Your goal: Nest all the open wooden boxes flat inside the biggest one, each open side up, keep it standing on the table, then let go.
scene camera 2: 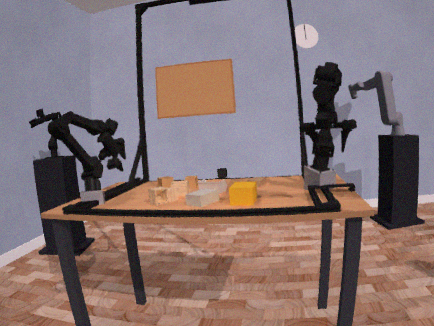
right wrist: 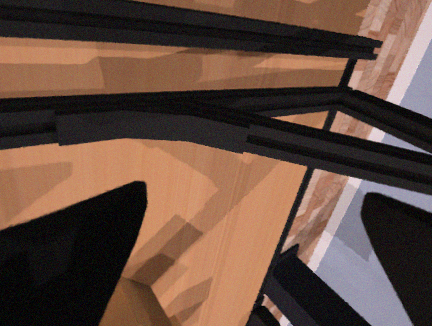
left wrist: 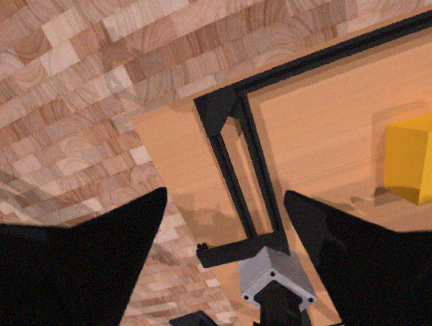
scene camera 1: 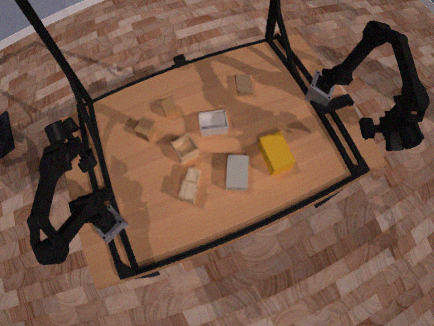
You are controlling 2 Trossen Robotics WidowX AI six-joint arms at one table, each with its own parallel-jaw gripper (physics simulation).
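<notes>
A pale wooden box (scene camera 1: 185, 148) sits near mid-table in scene camera 1, its hollow showing. A pale wooden piece (scene camera 1: 190, 185) (scene camera 2: 159, 196) lies nearer the front, its hollow side facing scene camera 2. Smaller wooden pieces (scene camera 1: 168, 106) (scene camera 1: 145, 128) and a browner one (scene camera 1: 243, 84) stand farther back; their open sides are unclear. Part of a wooden piece (right wrist: 140, 302) shows low in the right wrist view. My left gripper (scene camera 2: 330, 145) (left wrist: 226, 194) is open and empty, high at the table's right side. My right gripper (scene camera 2: 120, 155) (right wrist: 254, 198) is open and empty, high at the left side, apart from the boxes.
A whitish open box (scene camera 1: 213, 123) stands behind a grey block (scene camera 1: 237, 172) (scene camera 2: 202, 197). A yellow block (scene camera 1: 277, 152) (scene camera 2: 243, 194) (left wrist: 407, 160) stands to their right. Black frame rails (scene camera 1: 240, 231) border the table (scene camera 1: 200, 227), with uprights (scene camera 2: 141, 95) at its back corners.
</notes>
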